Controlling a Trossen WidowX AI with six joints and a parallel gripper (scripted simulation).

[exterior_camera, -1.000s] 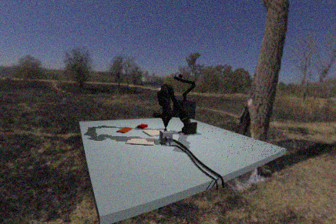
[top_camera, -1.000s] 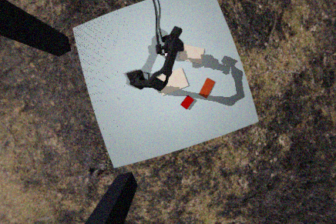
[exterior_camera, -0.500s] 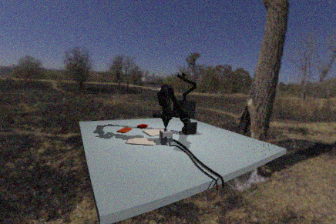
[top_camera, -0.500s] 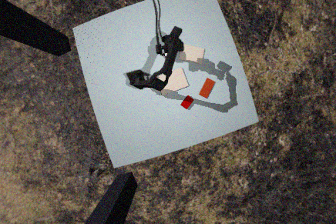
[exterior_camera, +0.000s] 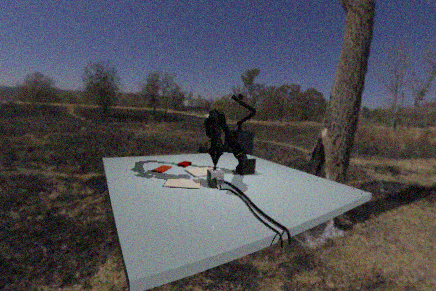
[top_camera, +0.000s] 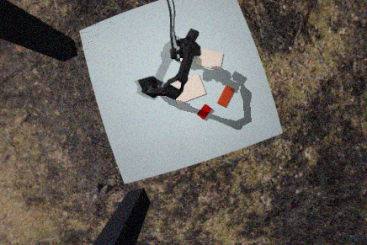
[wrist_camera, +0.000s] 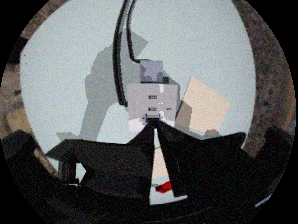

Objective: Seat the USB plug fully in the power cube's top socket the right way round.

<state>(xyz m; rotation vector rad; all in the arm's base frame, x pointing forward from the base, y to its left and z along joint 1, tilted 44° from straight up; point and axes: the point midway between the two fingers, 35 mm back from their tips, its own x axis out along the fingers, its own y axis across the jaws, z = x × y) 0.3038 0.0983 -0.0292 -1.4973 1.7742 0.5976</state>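
Now: gripper tip 2 cm above the dark USB plug. Round my gripper tip: orange block 35 cm to the right, 19 cm ahead, 10 cm below; then red block 40 cm to the right, 9 cm below.
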